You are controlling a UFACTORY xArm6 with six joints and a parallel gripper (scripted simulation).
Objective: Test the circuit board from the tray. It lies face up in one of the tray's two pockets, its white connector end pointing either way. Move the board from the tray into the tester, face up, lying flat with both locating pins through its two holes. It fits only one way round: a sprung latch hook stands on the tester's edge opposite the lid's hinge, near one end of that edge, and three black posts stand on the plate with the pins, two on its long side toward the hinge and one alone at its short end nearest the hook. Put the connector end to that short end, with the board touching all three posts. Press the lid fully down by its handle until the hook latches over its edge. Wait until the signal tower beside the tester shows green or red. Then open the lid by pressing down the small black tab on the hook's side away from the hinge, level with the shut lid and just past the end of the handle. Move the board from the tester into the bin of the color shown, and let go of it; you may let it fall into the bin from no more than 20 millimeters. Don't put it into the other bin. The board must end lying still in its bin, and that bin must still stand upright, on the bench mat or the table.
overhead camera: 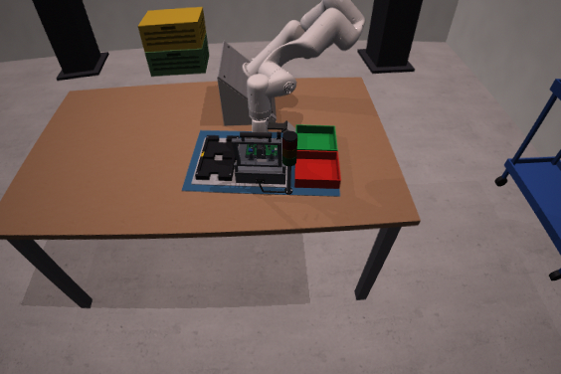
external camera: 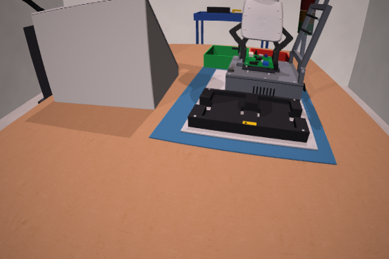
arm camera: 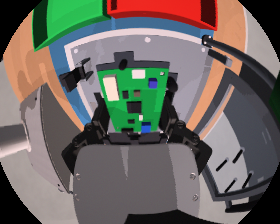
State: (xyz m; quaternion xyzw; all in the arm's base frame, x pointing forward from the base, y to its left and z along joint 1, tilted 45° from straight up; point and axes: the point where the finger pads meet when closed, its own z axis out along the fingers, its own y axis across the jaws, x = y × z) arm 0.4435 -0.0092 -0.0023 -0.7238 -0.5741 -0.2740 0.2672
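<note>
Right now my hand is right at the green circuit board. Round my hand: latch hook 50 mm behind, 70 mm to the left, 10 mm above; then tester lid 120 mm ahead, 20 mm to the right, 100 mm above; then plate 10 mm ahead, 10 mm to the left, 10 mm below.
</note>
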